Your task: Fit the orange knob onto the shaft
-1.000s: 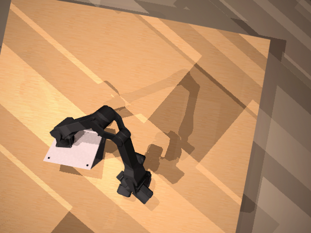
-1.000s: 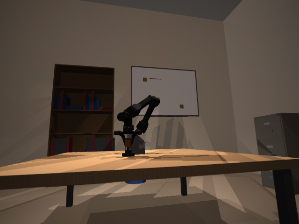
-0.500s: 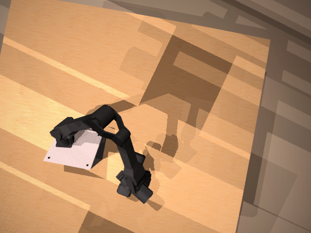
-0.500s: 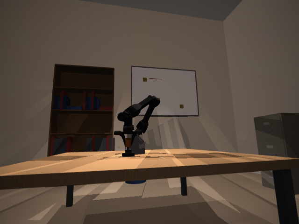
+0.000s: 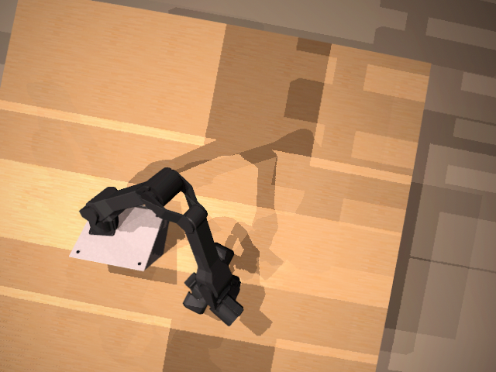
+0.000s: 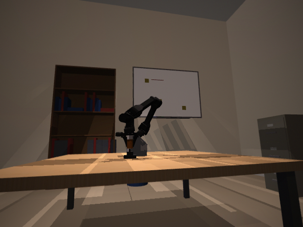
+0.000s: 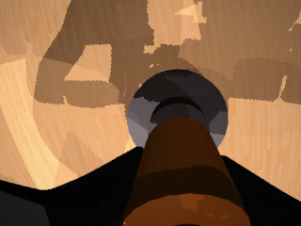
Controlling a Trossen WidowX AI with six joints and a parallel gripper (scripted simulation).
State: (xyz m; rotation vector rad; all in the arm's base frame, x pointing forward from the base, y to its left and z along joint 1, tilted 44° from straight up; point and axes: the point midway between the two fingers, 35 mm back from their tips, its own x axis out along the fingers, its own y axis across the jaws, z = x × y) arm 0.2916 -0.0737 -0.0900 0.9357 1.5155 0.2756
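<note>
My gripper tip is now 2 cm below the orange knob. From my gripper tip the other things lie so: dark round pedestal 4 cm below.
</note>
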